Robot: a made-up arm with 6 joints. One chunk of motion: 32 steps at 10 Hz.
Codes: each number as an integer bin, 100 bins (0 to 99) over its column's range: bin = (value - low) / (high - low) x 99, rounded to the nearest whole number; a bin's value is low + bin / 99 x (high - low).
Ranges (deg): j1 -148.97..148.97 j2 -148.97..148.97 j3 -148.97..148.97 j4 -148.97..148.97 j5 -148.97..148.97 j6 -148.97..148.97
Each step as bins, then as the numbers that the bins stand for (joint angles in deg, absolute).
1 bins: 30 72 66 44 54 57
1 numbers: -58.69 67.71 49.66 -16.55 13.54 22.57
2 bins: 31 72 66 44 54 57
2 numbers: -55.68 67.71 49.66 -16.55 13.54 22.57
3 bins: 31 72 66 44 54 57
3 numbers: -55.68 67.71 49.66 -16.55 13.54 22.57
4 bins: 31 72 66 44 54 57
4 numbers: -55.68 67.71 49.66 -16.55 13.54 22.57
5 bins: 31 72 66 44 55 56
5 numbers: -55.68 67.71 49.66 -16.55 16.55 19.56
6 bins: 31 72 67 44 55 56
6 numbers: -55.68 67.71 52.67 -16.55 16.55 19.56
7 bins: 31 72 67 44 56 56
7 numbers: -55.68 67.71 52.67 -16.55 19.56 19.56
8 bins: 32 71 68 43 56 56
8 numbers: -52.67 64.70 55.68 -19.56 19.56 19.56
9 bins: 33 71 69 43 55 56
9 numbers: -49.66 64.70 58.69 -19.56 16.55 19.56
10 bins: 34 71 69 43 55 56
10 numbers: -46.65 64.70 58.69 -19.56 16.55 19.56
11 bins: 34 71 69 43 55 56
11 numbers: -46.65 64.70 58.69 -19.56 16.55 19.56
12 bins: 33 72 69 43 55 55
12 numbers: -49.66 67.71 58.69 -19.56 16.55 16.55
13 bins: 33 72 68 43 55 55
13 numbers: -49.66 67.71 55.68 -19.56 16.55 16.55
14 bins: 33 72 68 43 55 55
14 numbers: -49.66 67.71 55.68 -19.56 16.55 16.55
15 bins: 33 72 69 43 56 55
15 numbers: -49.66 67.71 58.69 -19.56 19.56 16.55
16 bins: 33 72 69 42 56 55
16 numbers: -49.66 67.71 58.69 -22.57 19.56 16.55
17 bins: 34 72 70 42 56 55
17 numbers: -46.65 67.71 61.69 -22.57 19.56 16.55
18 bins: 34 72 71 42 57 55
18 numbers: -46.65 67.71 64.70 -22.57 22.57 16.55
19 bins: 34 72 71 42 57 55
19 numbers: -46.65 67.71 64.70 -22.57 22.57 16.55
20 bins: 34 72 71 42 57 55
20 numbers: -46.65 67.71 64.70 -22.57 22.57 16.55
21 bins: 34 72 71 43 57 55
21 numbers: -46.65 67.71 64.70 -19.56 22.57 16.55
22 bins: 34 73 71 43 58 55
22 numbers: -46.65 70.72 64.70 -19.56 25.58 16.55
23 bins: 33 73 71 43 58 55
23 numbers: -49.66 70.72 64.70 -19.56 25.58 16.55
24 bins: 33 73 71 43 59 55
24 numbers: -49.66 70.72 64.70 -19.56 28.59 16.55
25 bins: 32 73 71 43 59 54
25 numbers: -52.67 70.72 64.70 -19.56 28.59 13.54
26 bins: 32 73 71 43 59 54
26 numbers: -52.67 70.72 64.70 -19.56 28.59 13.54
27 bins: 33 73 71 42 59 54
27 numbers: -49.66 70.72 64.70 -22.57 28.59 13.54
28 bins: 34 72 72 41 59 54
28 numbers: -46.65 67.71 67.71 -25.58 28.59 13.54
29 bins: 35 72 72 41 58 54
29 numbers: -43.64 67.71 67.71 -25.58 25.58 13.54
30 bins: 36 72 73 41 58 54
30 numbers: -40.63 67.71 70.72 -25.58 25.58 13.54
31 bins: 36 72 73 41 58 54
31 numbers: -40.63 67.71 70.72 -25.58 25.58 13.54
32 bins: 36 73 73 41 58 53
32 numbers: -40.63 70.72 70.72 -25.58 25.58 10.53
